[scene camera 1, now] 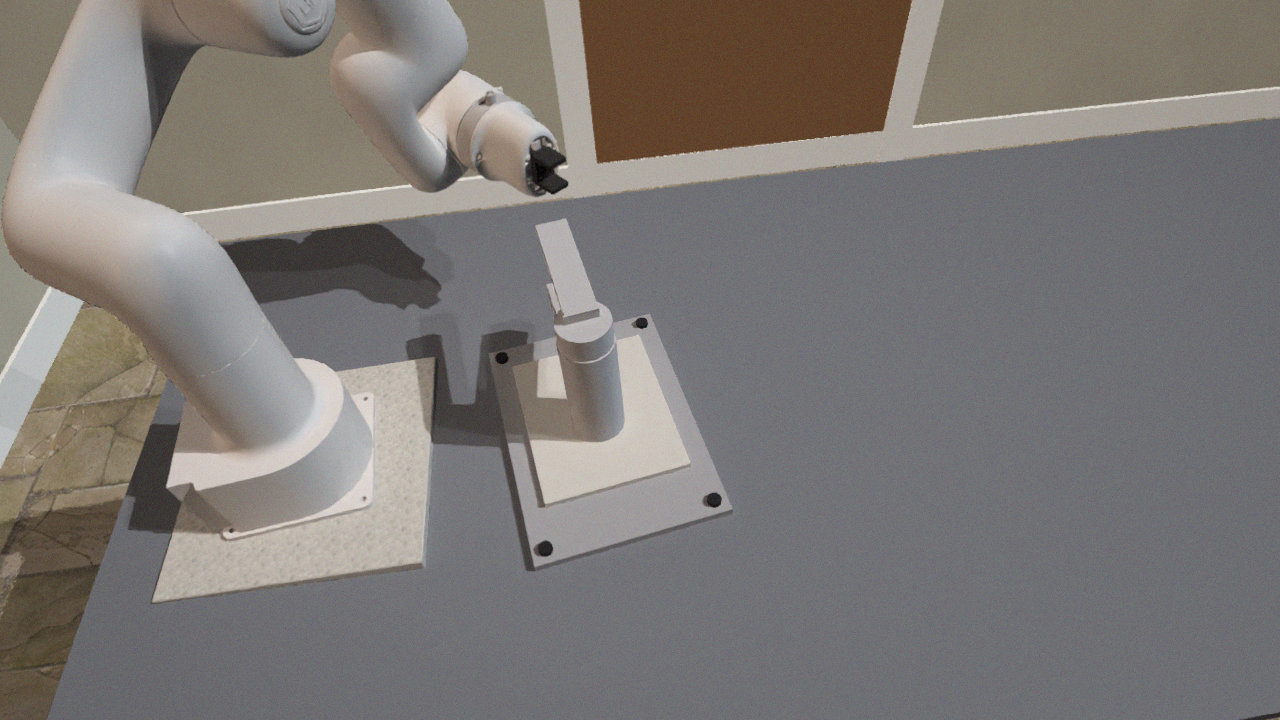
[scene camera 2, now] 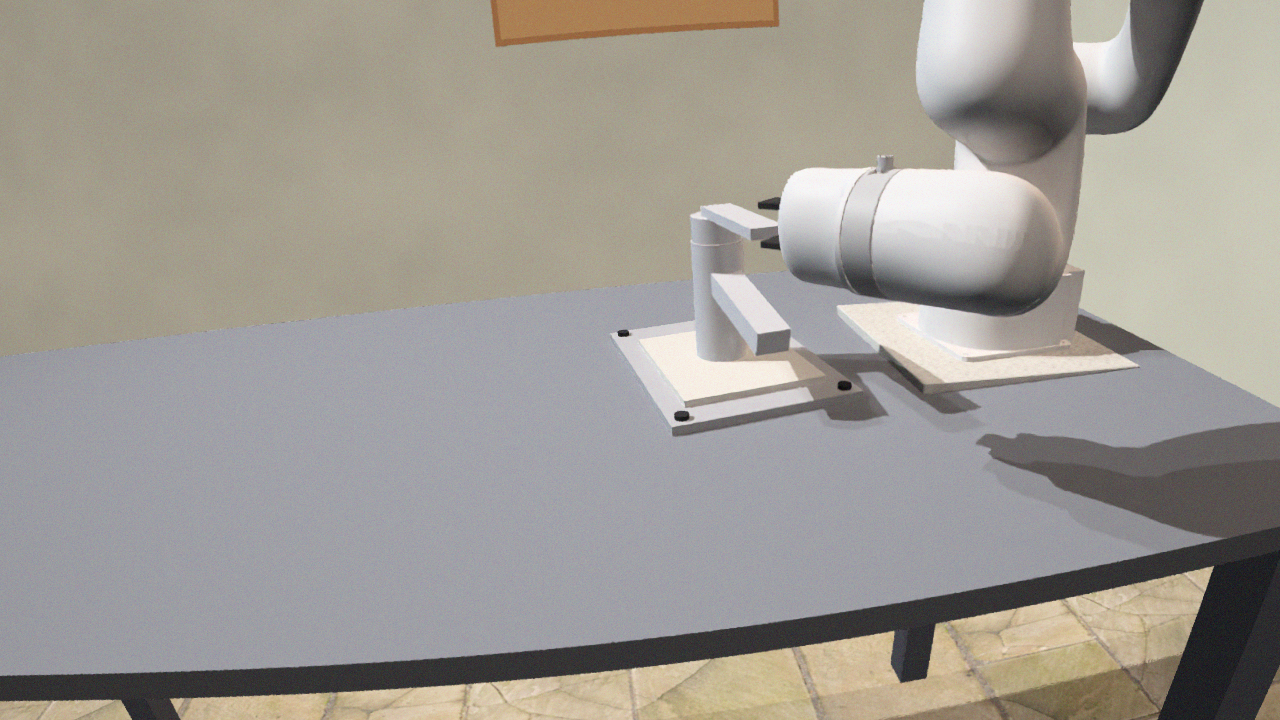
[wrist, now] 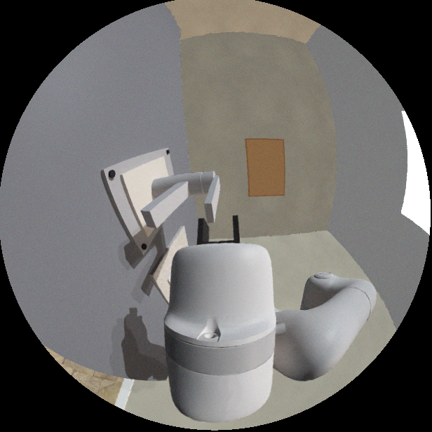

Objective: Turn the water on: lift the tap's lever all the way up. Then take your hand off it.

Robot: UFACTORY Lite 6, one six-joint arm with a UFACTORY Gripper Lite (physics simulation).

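Places are measured from the arm's base along level axes (x ahead, y left, z up), in centimetres.
Where they show: end effector, tool point: (scene camera 1: pixel 552 171) (scene camera 2: pixel 779 223); arm's base, origin of the base link: (scene camera 1: pixel 308 462) (scene camera 2: pixel 977 333).
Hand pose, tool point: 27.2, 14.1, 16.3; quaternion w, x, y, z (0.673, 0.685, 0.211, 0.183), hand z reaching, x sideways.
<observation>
Each offset is from my tool point to the centre of the thing, as dx, dy, dz. "spot": to the spot under its first point.
The tap has a grey column {spot: -0.6, -19.4, -8.6} (scene camera 1: pixel 595 394) (scene camera 2: pixel 716 259) (wrist: pixel 175 183) with a flat lever {-0.8, -11.2, -1.8} (scene camera 1: pixel 565 268) (scene camera 2: pixel 738 220) (wrist: pixel 212 200) on top. The lever looks near level or slightly lowered; its exact angle is hard to tell. The thicker spout {-0.9, -10.0, -9.1} (scene camera 2: pixel 747 308) (wrist: pixel 167 202) sticks out below it and is mostly hidden in scene camera 1. My gripper (scene camera 1: pixel 554 170) (scene camera 2: pixel 762 222) (wrist: pixel 219 218) is open, one black finger above the other, at about the height of the lever's free end. In the wrist view that end shows between the fingers, nearer the lower one. A gap shows in scene camera 1.
The tap stands on a grey plate {-0.5, -17.0, -16.3} (scene camera 1: pixel 626 528) (scene camera 2: pixel 651 376) (wrist: pixel 121 200) with black knobs at its corners. The speckled base board (scene camera 1: pixel 393 537) (scene camera 2: pixel 939 380) under the arm lies beside it. The spout reaches out below my gripper's level. Walls stand behind the table.
</observation>
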